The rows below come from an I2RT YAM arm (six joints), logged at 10 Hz.
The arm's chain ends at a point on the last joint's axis. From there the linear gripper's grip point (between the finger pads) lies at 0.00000 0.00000 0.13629 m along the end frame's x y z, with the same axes.
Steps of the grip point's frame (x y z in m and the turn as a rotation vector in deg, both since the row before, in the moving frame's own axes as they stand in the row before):
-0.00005, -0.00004, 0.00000, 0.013, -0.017, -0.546
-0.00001, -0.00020, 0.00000, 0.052, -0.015, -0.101
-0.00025, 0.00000, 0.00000, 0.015, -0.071, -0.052
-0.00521, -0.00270, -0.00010, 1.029, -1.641, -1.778
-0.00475, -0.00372, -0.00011, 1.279, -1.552, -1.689
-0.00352, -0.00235, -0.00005, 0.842, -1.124, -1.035
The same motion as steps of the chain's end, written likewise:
-0.00001, -0.00001, 0.00000, 0.013, -0.017, -0.546
0.00003, -0.00008, 0.00000, 0.052, -0.015, -0.101
-0.00008, 0.00004, 0.00000, 0.015, -0.071, -0.052
-0.00127, -0.00031, -0.00002, 1.029, -1.641, -1.778
-0.00101, -0.00073, -0.00003, 1.279, -1.552, -1.689
-0.00083, -0.00037, -0.00001, 0.842, -1.124, -1.035

